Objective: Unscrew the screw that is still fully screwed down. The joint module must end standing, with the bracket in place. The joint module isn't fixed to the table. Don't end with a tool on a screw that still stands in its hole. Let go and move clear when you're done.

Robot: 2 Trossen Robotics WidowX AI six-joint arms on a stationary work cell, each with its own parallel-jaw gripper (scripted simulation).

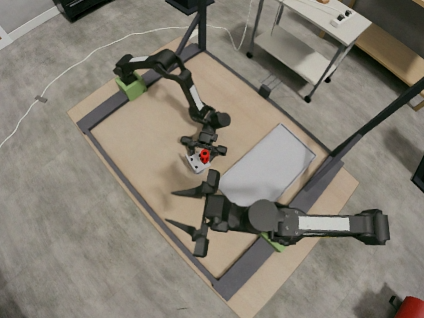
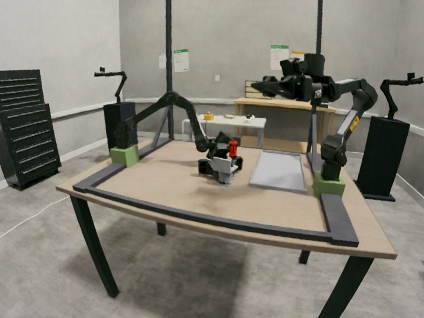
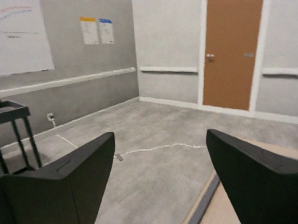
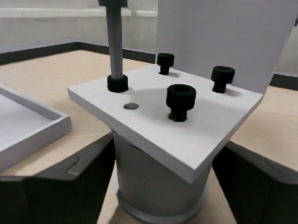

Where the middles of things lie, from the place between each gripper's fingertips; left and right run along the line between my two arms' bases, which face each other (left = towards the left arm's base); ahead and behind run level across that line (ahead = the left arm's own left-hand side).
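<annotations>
Counting from my left hand, the light grey bracket [image 4: 251, 44] is 300 mm below, 170 mm behind and 150 mm to the right of it, and the black screw [image 4: 180, 98] is 310 mm below, 190 mm behind and 160 mm to the right of it. The shallow grey tray [image 1: 266, 172] is 370 mm below that left hand, 370 mm behind it and 60 mm to the left of it. If you go from my right hand instead, the screw is 30 mm above it, the bracket is 40 mm above it, 20 mm ahead of it and 10 mm to the left of it, and the tray is 30 mm below it, 180 mm behind it and 220 mm to the left of it.
</annotations>
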